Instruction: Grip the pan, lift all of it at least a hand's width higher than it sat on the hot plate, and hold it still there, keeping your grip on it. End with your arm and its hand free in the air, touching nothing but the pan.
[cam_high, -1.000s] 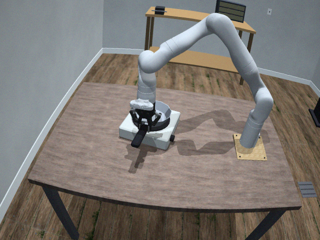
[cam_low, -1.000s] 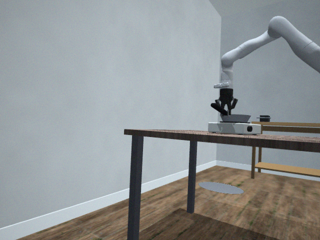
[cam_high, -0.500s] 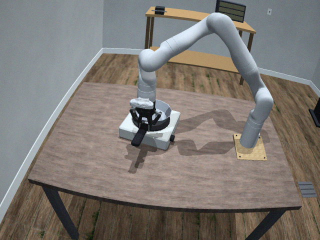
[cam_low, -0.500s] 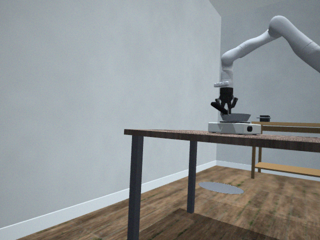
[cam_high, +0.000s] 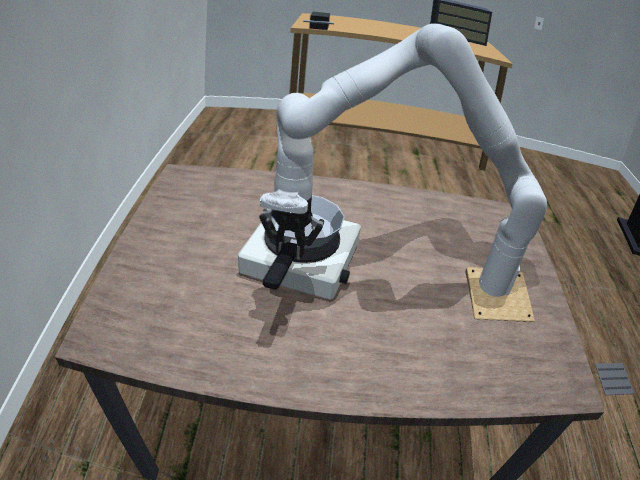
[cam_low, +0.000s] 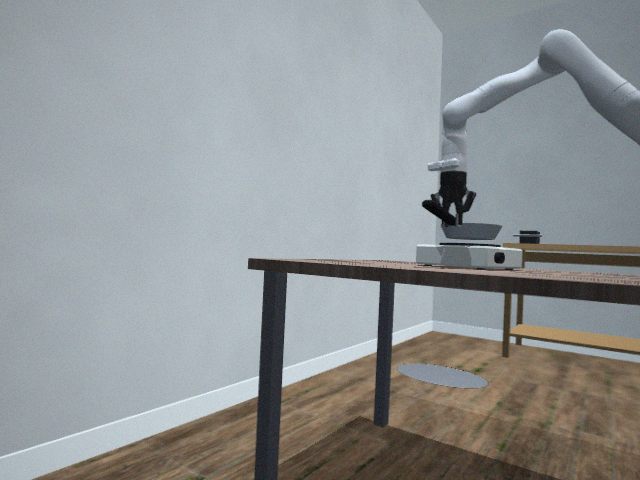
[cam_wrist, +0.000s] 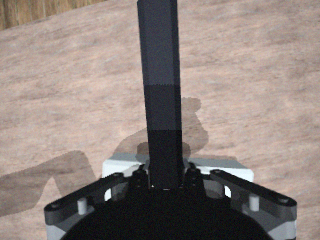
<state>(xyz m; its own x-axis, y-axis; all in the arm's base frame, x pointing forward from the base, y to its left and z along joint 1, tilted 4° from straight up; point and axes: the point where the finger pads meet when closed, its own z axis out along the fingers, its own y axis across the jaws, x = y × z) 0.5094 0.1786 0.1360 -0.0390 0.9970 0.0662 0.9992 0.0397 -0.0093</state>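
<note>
Right now the pan is 70 mm to the right of my hand and 10 mm below it. From my hand the other things lie so: hot plate: 10 mm behind, 130 mm to the right, 100 mm below.
</note>
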